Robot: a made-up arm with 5 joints. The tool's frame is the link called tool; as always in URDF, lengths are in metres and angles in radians. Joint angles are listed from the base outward. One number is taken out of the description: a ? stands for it. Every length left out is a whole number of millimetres.
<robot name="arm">
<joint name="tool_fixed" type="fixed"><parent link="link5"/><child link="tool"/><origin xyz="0 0 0" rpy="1.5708 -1.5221 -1.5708"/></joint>
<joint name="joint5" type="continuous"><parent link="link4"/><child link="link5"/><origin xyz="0.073 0 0"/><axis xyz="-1 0 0"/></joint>
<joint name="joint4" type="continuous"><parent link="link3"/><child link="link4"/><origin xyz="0.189 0 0.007"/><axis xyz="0 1 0"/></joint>
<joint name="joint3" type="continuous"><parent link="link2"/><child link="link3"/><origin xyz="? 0 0.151"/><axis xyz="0 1 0"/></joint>
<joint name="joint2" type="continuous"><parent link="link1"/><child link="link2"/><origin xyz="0.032 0.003 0"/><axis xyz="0 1 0"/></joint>
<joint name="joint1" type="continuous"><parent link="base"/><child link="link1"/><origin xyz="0.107 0 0.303"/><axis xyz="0 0 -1"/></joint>
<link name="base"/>
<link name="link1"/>
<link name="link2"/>
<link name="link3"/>
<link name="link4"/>
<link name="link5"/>
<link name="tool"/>
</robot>
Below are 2 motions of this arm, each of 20 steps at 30 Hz.
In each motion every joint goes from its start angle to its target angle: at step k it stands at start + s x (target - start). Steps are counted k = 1, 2, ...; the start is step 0. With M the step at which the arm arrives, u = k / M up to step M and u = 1 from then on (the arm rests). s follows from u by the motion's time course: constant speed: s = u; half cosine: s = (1 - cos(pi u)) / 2; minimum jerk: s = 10 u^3 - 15 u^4 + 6 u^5.
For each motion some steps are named. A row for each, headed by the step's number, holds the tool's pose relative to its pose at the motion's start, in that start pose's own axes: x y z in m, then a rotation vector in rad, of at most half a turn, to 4 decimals.
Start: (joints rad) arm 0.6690 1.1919 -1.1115 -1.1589 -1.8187
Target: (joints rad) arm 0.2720 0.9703 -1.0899 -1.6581 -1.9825
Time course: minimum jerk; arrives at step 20
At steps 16, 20:
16: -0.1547 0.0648 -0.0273 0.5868 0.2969 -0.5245
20: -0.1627 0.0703 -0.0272 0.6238 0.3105 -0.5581

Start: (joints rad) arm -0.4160 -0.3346 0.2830 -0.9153 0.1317
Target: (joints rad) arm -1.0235 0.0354 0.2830 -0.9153 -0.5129
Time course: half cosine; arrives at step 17
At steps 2, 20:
2: -0.0034 0.0054 0.0007 0.0126 0.0116 -0.0386
20: -0.0469 0.1852 0.0712 0.3501 0.4697 -1.0572

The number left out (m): 0.038
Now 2 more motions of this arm.
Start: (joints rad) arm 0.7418 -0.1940 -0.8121 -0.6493 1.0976
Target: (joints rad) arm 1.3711 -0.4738 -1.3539 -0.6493 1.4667
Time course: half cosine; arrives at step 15
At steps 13, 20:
13: 0.1582 -0.1564 -0.0085 -0.6341 -0.5363 0.8813
20: 0.1686 -0.1581 -0.0048 -0.6625 -0.5659 0.9149

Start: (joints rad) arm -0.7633 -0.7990 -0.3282 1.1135 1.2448
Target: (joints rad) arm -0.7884 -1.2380 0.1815 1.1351 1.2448
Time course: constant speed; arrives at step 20
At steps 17, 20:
17: -0.0166 0.0461 0.0333 0.0808 0.0089 0.0005
20: -0.0202 0.0557 0.0376 0.0951 0.0104 0.0008

